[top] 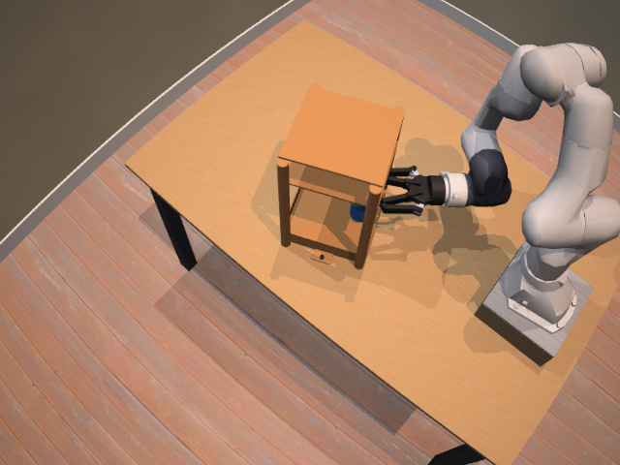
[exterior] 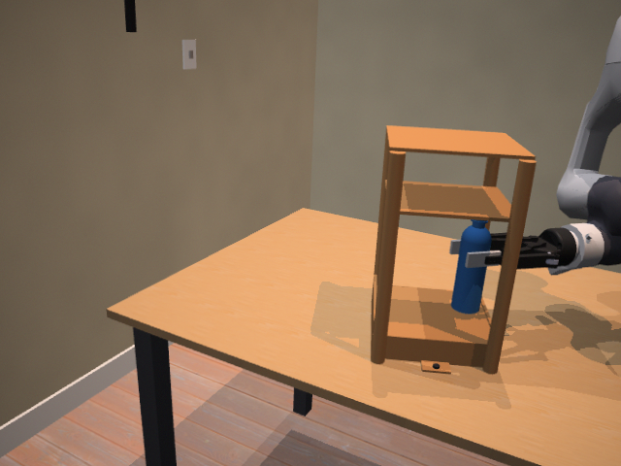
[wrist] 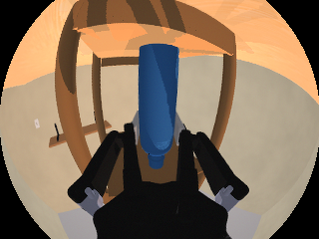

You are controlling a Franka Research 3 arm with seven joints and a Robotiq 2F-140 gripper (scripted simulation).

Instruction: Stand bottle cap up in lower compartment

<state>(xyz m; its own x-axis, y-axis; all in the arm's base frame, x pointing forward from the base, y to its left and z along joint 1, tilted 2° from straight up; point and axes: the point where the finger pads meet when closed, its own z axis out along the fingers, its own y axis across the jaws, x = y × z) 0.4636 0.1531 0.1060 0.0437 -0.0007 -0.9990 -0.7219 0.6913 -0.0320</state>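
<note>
Now: the shelving unit 60 mm ahead of my hand, 30 mm to the left of it and 10 mm above it.
</note>
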